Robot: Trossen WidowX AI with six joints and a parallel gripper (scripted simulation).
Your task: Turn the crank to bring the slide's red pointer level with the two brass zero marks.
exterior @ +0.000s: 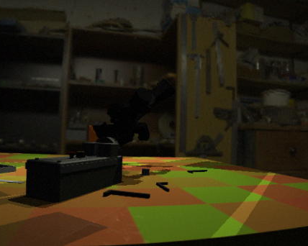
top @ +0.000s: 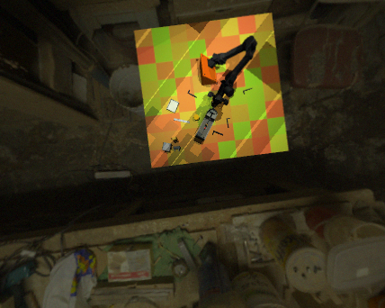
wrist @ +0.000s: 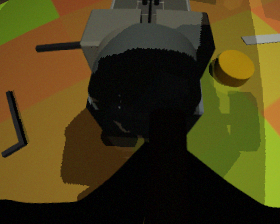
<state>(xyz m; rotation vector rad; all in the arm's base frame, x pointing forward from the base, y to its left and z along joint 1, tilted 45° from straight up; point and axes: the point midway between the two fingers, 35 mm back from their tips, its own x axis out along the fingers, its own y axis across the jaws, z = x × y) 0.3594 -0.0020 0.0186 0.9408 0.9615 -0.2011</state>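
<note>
The brown crank handle lies 10 mm behind my gripper tip, 10 mm to the left of it and 30 mm above it. Also, from my gripper tip: yellow disc: 50 mm ahead, 160 mm to the right, 80 mm below; red pointer: 180 mm ahead, 100 mm to the right, 10 mm below; small cube: 80 mm behind, 130 mm to the left, 80 mm below.
</note>
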